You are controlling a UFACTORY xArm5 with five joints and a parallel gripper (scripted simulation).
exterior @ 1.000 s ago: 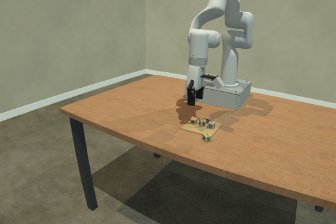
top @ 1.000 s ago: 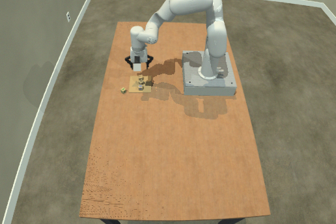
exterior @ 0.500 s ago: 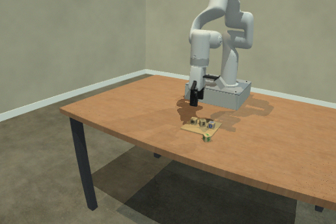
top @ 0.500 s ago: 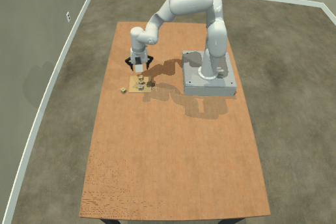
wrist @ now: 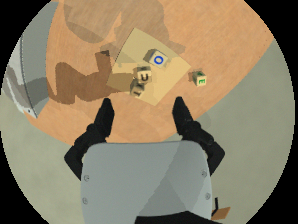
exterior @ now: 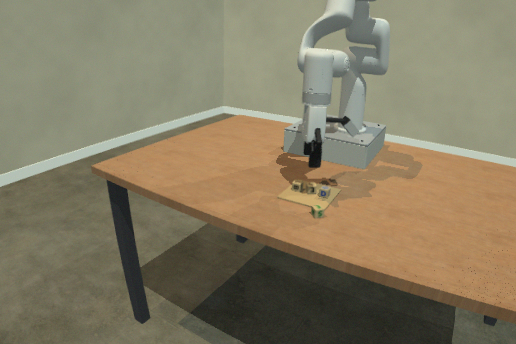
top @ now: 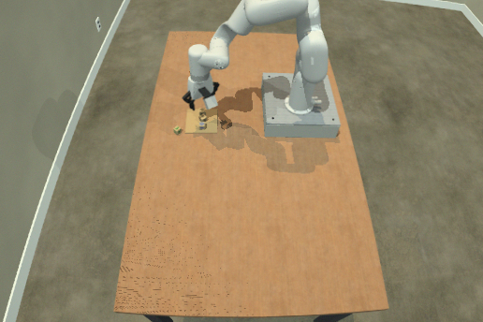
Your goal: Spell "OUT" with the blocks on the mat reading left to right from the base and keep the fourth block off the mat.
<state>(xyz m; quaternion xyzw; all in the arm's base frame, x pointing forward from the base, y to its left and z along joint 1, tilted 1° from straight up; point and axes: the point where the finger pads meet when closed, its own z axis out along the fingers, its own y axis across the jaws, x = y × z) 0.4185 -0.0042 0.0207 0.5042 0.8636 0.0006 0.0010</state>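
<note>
My hand is 90 mm above the U block and 10 mm to the right of it. The rest, counted from my hand: tan mat (110 mm below, 10 mm to the left, 10 mm ahead).
</note>
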